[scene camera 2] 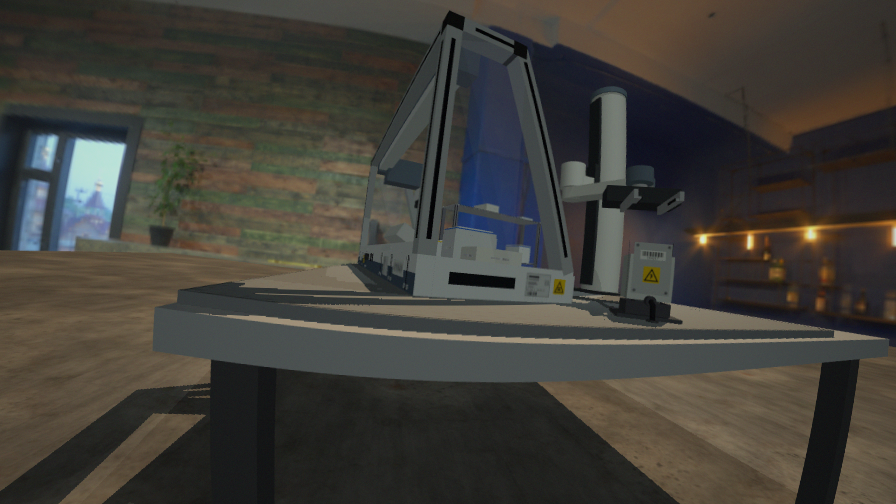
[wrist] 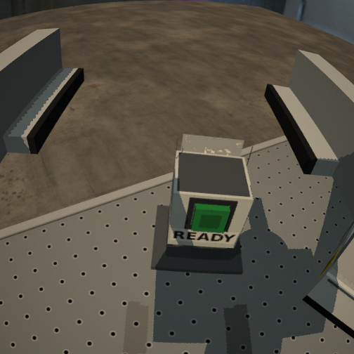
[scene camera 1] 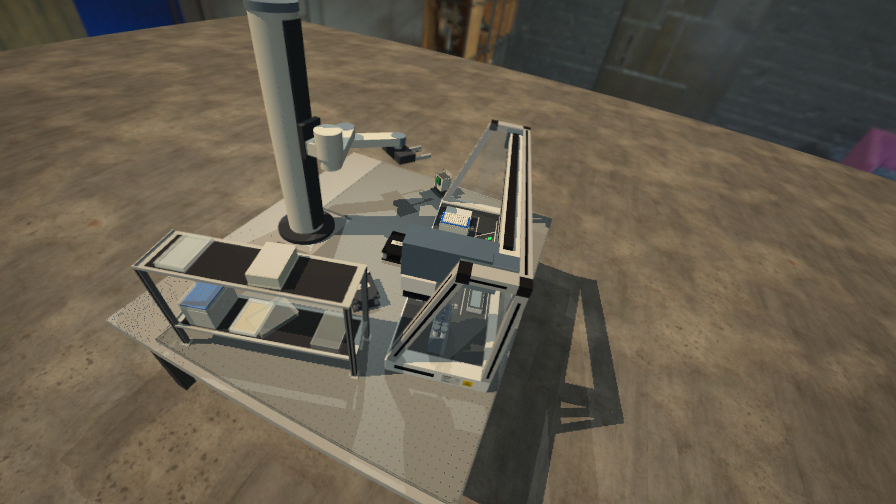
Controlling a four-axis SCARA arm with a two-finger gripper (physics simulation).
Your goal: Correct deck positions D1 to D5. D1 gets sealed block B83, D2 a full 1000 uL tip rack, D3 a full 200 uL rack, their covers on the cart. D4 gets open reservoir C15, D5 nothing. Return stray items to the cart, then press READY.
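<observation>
My gripper (scene camera 1: 424, 152) (scene camera 2: 650, 201) (wrist: 177, 57) is shut with nothing between its fingers, which stand apart even so. It hangs above and to the near side of the READY box (scene camera 1: 442, 181) (scene camera 2: 651, 272) (wrist: 212, 175). The green READY button (wrist: 211, 218) faces the wrist camera. In scene camera 1 a blue-rimmed tip rack (scene camera 1: 456, 218) stands on the deck at the READY end; a green lamp (scene camera 1: 489, 238) is lit near it. Cart (scene camera 1: 350, 338) items include a white box (scene camera 1: 271, 265), a blue-topped rack (scene camera 1: 201, 297) and a flat pale piece (scene camera 1: 181, 252). Deck labels are unreadable here.
The deck machine's slanted frame (scene camera 1: 527, 200) (scene camera 2: 441, 137) stands beside the READY box. Its grey gantry housing (scene camera 1: 438, 253) hides part of the deck. The arm's column (scene camera 1: 281, 125) (scene camera 2: 610, 188) stands behind the cart. A dark fixture (scene camera 1: 393, 247) sits beside the housing.
</observation>
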